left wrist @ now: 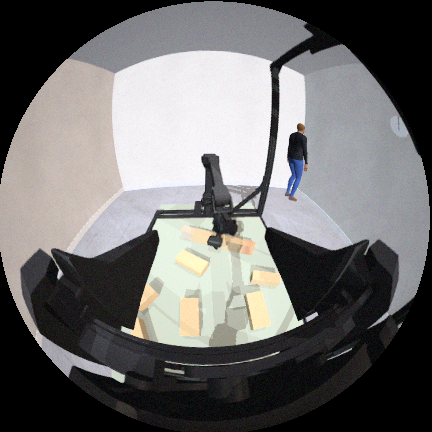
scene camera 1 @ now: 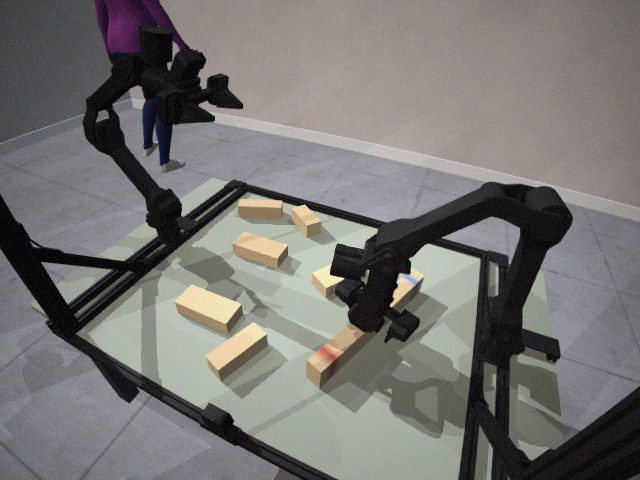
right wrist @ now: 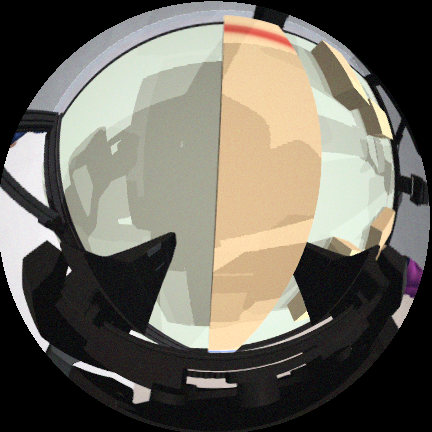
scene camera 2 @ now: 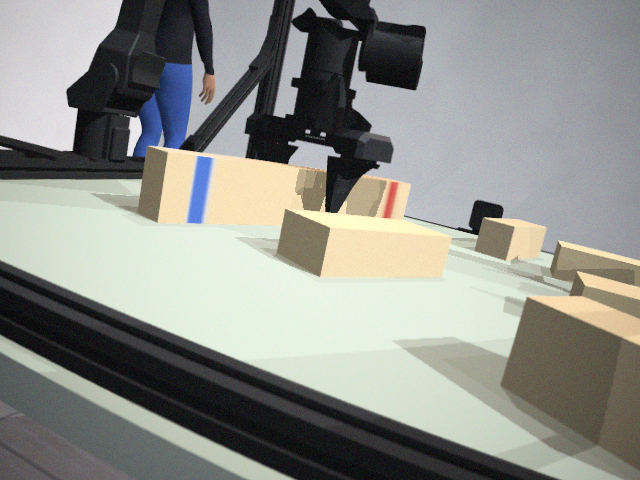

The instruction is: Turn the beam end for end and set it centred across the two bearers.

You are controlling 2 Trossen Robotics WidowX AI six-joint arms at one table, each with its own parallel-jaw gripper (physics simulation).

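Frame: origin at the left arm's base, x ahead, y left, z up, level; millimetres.
Seen in the pictures: left gripper, between the fingertips: (left wrist: 212,234) (scene camera 1: 229,112); right gripper, between the fingertips: (right wrist: 231,239) (scene camera 2: 300,209); left arm's base, origin of its link: (scene camera 1: 169,237); right arm's base, origin of its link: (left wrist: 207,211) (scene camera 1: 492,352) (scene camera 2: 97,159).
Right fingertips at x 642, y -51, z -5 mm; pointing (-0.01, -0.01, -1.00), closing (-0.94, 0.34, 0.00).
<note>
Offsets run from my right fingertips to a thing's middle.
The long wooden beam {1 mm back, 11 mm left, 17 mm up} (scene camera 1: 338,346) (scene camera 2: 248,191) (left wrist: 240,244) (right wrist: 270,175) lies on the table. Its red band is at the near end in scene camera 1, its blue band at the far end. My right gripper (scene camera 1: 370,325) (scene camera 2: 308,186) (right wrist: 231,239) is open and low over the beam's middle, one finger on each side; its far finger is partly hidden in scene camera 2. My left gripper (scene camera 1: 226,112) is open and empty, high at the left. Several plain blocks stand apart; I cannot tell which two are the bearers. Two are a pale block {363 mm back, 114 mm right, 5 mm up} (scene camera 1: 208,307) (left wrist: 258,310) and another block {234 mm back, 180 mm right, 8 mm up} (scene camera 1: 236,351) (left wrist: 265,278).
A short block {125 mm back, 131 mm left, 5 mm up} (scene camera 1: 323,281) (scene camera 2: 385,253) (left wrist: 192,262) lies beside the beam, close to my right gripper. Three more blocks {369 mm back, 127 mm left, 5 mm up} (scene camera 1: 260,249) {479 mm back, 306 mm left, 8 mm up} (scene camera 1: 260,209) {313 mm back, 312 mm left, 9 mm up} (scene camera 1: 306,220) lie toward the far left. A black frame (scene camera 1: 361,218) edges the table. A person (scene camera 1: 124,31) stands behind the left arm.
</note>
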